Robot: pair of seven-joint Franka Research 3 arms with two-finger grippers.
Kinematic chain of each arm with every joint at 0, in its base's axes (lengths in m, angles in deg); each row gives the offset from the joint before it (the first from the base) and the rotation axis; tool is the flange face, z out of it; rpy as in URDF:
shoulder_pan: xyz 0 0 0.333 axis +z
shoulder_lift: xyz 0 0 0 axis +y
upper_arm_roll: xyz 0 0 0.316 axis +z
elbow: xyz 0.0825 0 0 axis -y
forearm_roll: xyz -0.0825 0 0.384 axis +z
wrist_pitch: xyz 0 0 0 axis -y
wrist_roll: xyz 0.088 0 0 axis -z
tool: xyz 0 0 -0.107 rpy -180 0 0
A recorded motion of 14 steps. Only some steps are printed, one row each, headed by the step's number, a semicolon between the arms.
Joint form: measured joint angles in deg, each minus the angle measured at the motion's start. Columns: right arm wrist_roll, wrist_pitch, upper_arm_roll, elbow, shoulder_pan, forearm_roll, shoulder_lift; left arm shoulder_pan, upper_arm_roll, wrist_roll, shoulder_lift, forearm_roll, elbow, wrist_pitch.
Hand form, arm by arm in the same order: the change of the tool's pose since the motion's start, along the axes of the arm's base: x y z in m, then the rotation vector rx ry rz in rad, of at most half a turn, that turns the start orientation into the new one. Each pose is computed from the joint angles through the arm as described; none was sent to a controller.
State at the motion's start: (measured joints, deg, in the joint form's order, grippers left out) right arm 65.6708 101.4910 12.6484 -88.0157 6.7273 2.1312 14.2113; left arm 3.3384 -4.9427 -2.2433 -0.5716 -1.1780 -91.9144 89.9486
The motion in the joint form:
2: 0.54 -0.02 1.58 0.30 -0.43 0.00 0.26; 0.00 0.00 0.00 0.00 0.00 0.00 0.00
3: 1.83 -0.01 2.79 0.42 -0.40 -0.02 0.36; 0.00 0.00 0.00 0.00 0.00 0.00 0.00
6: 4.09 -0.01 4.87 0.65 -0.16 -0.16 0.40; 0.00 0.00 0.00 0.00 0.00 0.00 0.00
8: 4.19 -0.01 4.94 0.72 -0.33 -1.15 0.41; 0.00 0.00 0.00 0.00 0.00 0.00 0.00
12: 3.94 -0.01 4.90 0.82 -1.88 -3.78 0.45; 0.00 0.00 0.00 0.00 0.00 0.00 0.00
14: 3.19 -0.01 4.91 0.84 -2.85 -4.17 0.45; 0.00 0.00 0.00 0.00 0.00 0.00 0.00
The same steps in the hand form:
2: -0.0025 0.0105 0.0006 0.0076 0.0015 0.0096; 0.0000 0.0000 0.0000 0.0000 0.0000 0.0000
3: -0.0063 0.0221 0.0013 0.0122 0.0036 0.0080; 0.0000 0.0000 0.0000 0.0000 0.0000 0.0000
6: -0.0147 0.0436 0.0043 0.0190 0.0045 0.0083; 0.0000 0.0000 0.0000 0.0000 0.0000 0.0000
8: -0.0135 0.0411 0.0047 0.0042 -0.0031 0.0081; 0.0000 0.0000 0.0000 0.0000 0.0000 0.0000
12: -0.0052 0.0210 0.0048 -0.0366 -0.0222 -0.0063; 0.0000 0.0000 0.0000 0.0000 0.0000 0.0000
14: -0.0013 0.0104 0.0049 -0.0425 -0.0256 -0.0087; 0.0000 0.0000 0.0000 0.0000 0.0000 0.0000

